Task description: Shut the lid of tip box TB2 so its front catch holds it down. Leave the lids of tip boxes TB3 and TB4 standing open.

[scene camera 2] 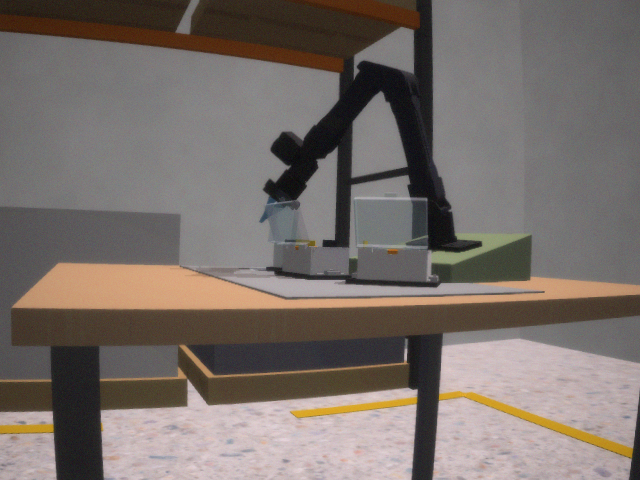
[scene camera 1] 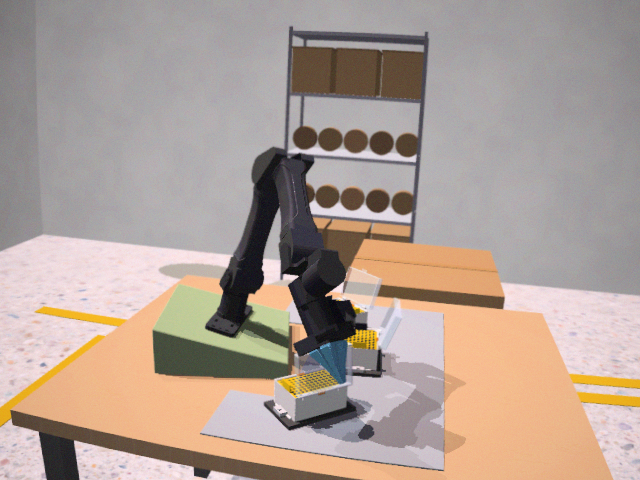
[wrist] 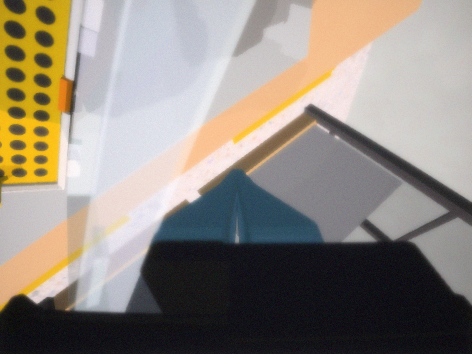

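Seen in the pictures: gripper, fingertip midpoint: (scene camera 2: pixel 260 222) (scene camera 1: pixel 342 383) (wrist: pixel 236 177); arm's base at its link origin: (scene camera 2: pixel 442 246) (scene camera 1: pixel 229 318).
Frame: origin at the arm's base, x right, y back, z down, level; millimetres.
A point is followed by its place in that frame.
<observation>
The labels TB2, TB3 and TB4 are not readable. The near tip box (scene camera 1: pixel 315 408) @(x 295, y -255, z 44 mm) (scene camera 2: pixel 277 255) @(x 240, y -305, z 34 mm) has a yellow tip rack, and its clear lid (scene camera 1: pixel 349 369) @(x 262, y -313, z -32 mm) (wrist: pixel 150 100) stands roughly upright. My gripper (scene camera 1: pixel 342 381) @(x 351, y -308, z -48 mm) (scene camera 2: pixel 262 221) @(x 351, y -308, z -48 mm) (wrist: pixel 236 177) @(x 351, y -308, z -48 mm) is shut and empty, its blue fingertips close beside that lid; contact cannot be told. The middle tip box (scene camera 1: pixel 364 357) @(x 73, y -336, z 31 mm) (scene camera 2: pixel 330 260) @(x -46, y -318, z 34 mm) has its lid (scene camera 1: pixel 391 328) @(x 71, y -390, z -46 mm) open, leaning back. The far tip box (scene camera 1: pixel 360 315) @(x -144, y -311, z 16 mm) (scene camera 2: pixel 392 268) @(x -205, y -285, z 41 mm) also has its lid (scene camera 1: pixel 361 288) @(x -227, y -305, z -30 mm) (scene camera 2: pixel 390 222) @(x -228, y -309, z -35 mm) standing open. The arm partly hides it in scene camera 1.
The boxes stand in a row on a grey mat (scene camera 1: pixel 232 413) @(x 309, y -92, z 70 mm) (scene camera 2: pixel 320 292) @(x -305, y -475, z 70 mm) on the wooden table (scene camera 1: pixel 491 372) @(x 11, y -640, z 73 mm) (scene camera 2: pixel 129 294) @(x -289, y -729, z 73 mm). The arm base sits on a green wedge (scene camera 1: pixel 222 359) @(x 160, y -29, z 30 mm) (scene camera 2: pixel 501 260) @(x -139, y 51, z 27 mm) beside the row. A shelf rack (scene camera 1: pixel 421 129) stands behind.
</observation>
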